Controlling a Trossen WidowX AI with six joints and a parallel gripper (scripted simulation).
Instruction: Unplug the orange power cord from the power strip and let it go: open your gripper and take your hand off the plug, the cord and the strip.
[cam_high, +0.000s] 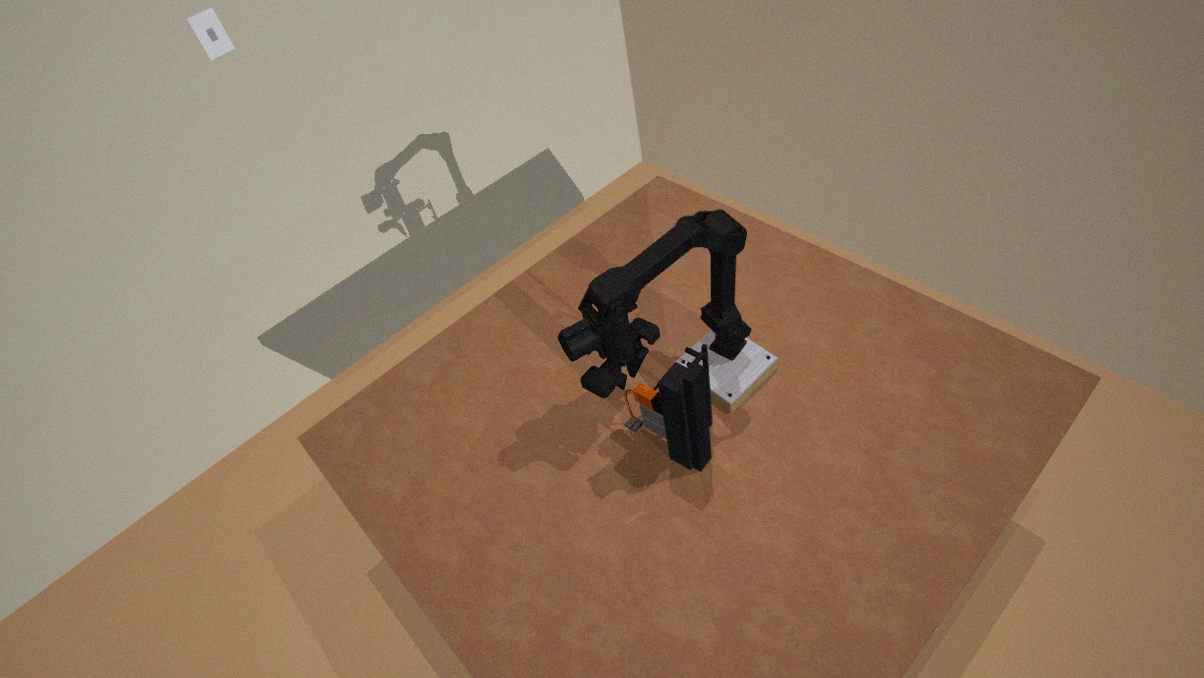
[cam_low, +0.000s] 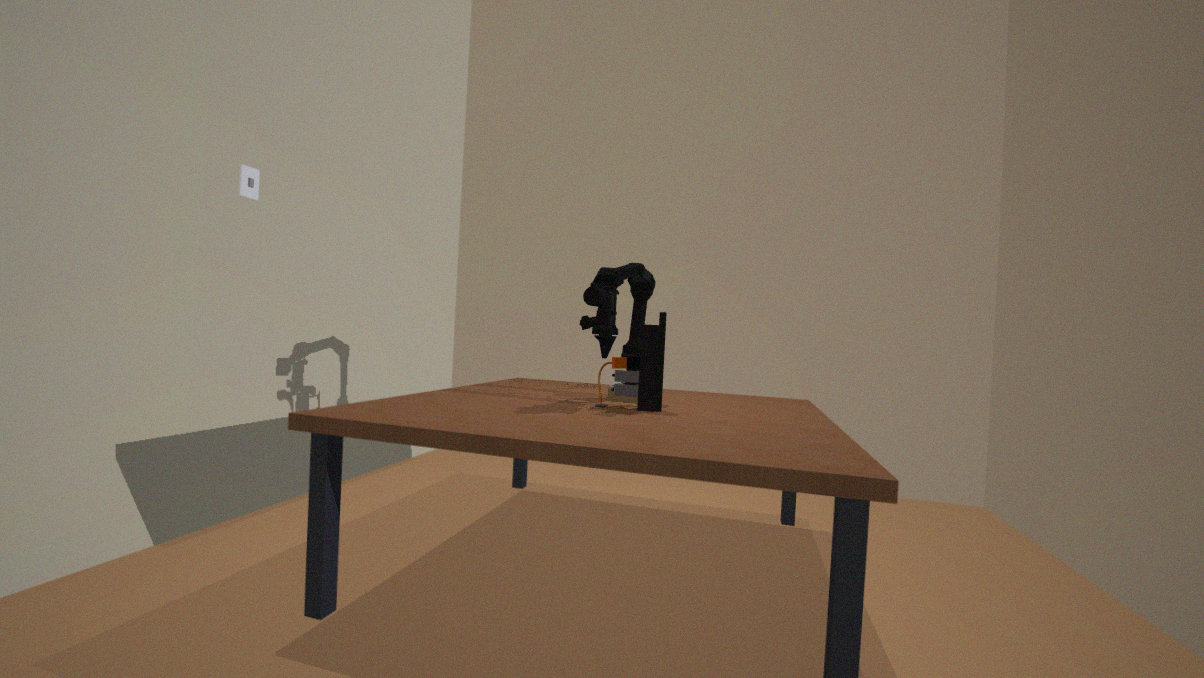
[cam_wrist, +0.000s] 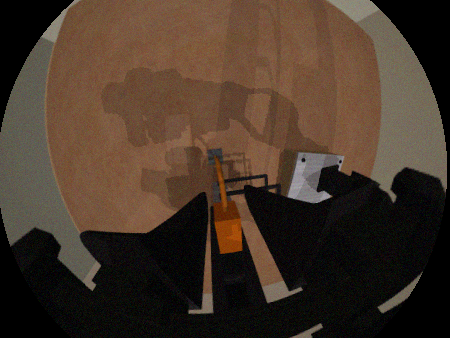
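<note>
My gripper tip is now 70 mm to the right of the orange plug.
</note>
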